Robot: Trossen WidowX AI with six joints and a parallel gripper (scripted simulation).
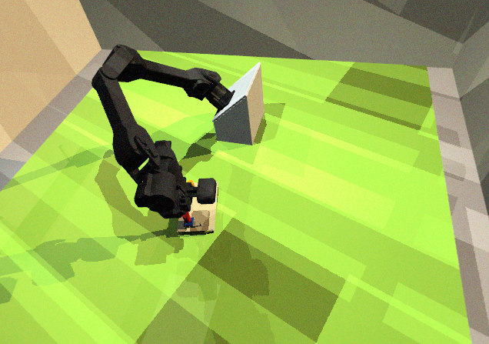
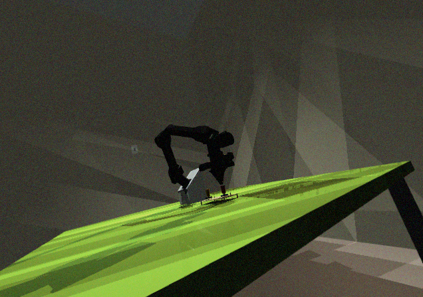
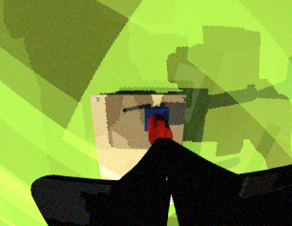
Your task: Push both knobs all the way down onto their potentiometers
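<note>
My gripper tip is 3 cm above the blue potentiometer.
</note>
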